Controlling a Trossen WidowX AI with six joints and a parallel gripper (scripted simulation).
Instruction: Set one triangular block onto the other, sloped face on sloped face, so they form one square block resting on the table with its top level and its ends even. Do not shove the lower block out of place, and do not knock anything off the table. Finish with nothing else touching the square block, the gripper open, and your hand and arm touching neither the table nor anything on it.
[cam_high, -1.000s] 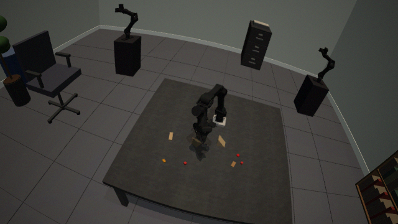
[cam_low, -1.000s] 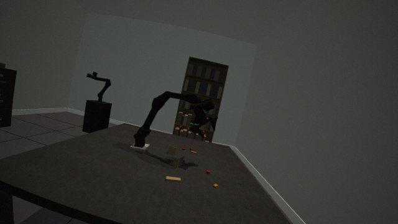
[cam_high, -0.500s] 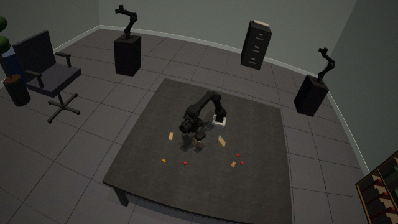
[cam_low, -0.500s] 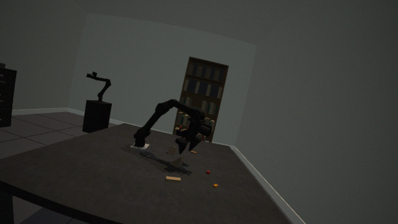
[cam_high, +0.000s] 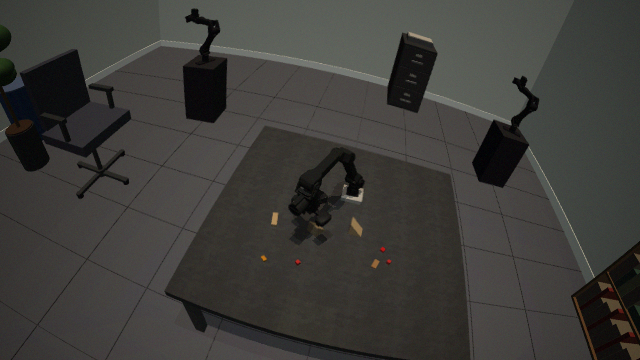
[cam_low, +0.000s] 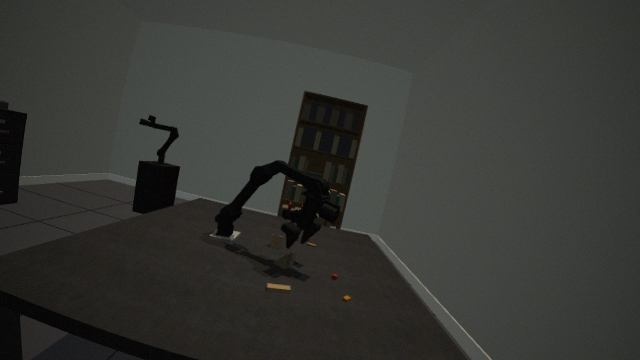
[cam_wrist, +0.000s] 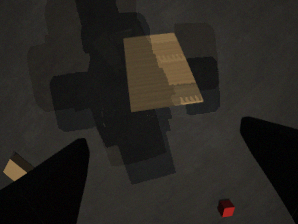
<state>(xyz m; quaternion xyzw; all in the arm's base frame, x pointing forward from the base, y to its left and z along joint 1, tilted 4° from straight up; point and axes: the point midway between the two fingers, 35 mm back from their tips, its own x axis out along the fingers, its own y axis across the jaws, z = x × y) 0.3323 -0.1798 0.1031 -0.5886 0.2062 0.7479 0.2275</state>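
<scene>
My gripper tip is 20 mm past the tan triangular block, 20 mm to the right of it and 80 mm above it. The rest, counted from my gripper tip: orange cube (200 mm ahead, 160 mm to the right, 90 mm below).
</scene>
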